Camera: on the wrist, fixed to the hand. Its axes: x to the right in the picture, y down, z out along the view.
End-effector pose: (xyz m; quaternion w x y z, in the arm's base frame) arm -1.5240 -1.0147 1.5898 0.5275 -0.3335 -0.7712 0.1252
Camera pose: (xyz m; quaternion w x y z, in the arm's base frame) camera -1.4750 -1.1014 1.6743 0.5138 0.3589 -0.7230 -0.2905
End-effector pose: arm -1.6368 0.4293 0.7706 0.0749 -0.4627 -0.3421 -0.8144
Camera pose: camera -1.7392 0.4398 0.6903 0.5045 0.0017 0.6030 0.6180
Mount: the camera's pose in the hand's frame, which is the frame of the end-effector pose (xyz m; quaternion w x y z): -0.0052 -0.0920 -0.0925 0.6726 0.0461 0.0668 -0.7356
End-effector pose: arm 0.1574 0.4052 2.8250 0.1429 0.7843 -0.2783 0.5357
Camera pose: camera 0.1399 0.5290 2.8627 0.4726 0.7030 0.4240 0.3204
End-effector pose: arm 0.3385 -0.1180 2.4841 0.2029 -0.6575 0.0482 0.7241
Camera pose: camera 0.4579 -0.0663 2.4952 0.6961 -0.5167 -0.4043 0.2916
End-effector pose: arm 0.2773 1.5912 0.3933 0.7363 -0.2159 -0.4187 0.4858
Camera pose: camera 0.4020 1.5548 0.4064 0.8904 0.1643 -0.3688 -0.2100
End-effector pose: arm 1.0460 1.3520 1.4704 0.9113 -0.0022 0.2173 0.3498
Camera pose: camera 1.0648 1.2648 1.3751 0.8558 -0.1427 0.2215 -0.4452
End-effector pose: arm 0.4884 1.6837 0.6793 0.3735 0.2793 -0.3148 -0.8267
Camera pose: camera 0.5152 1.7071 0.5537 0.3487 -0.4918 0.0194 0.7976
